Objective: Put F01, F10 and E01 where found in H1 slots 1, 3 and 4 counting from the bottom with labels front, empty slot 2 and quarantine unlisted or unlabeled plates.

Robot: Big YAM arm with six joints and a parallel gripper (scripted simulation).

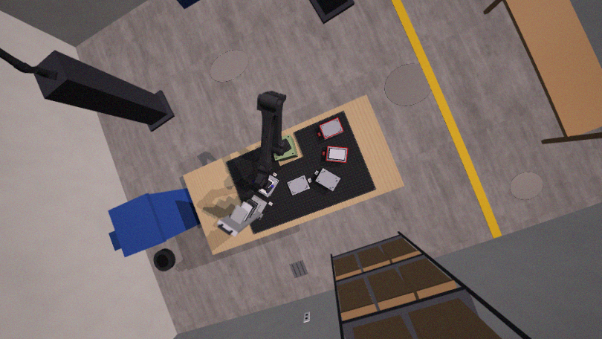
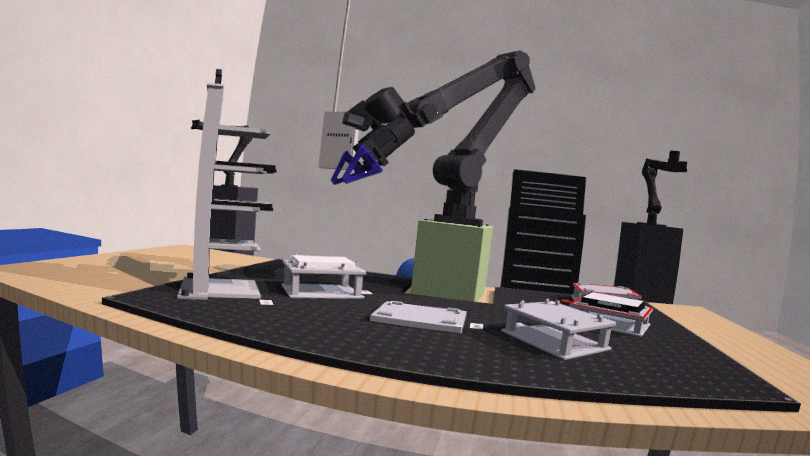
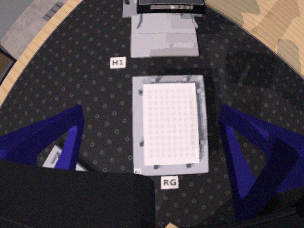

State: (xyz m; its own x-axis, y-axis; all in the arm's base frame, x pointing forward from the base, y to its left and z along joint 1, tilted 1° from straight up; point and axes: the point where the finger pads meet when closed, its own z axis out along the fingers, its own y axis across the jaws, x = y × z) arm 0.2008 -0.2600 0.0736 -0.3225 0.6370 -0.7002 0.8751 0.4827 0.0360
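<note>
Now: hand 18 cm above the white well plate, 3 cm to the left of it and 1 cm past it. The rest, counted from my hand: RG label (25 cm below, 7 cm behind, 6 cm to the left); then plate hotel H1 (26 cm to the right, 12 cm ahead, 5 cm below); then regrip nest RG (19 cm below, 3 cm to the right, 1 cm behind).
</note>
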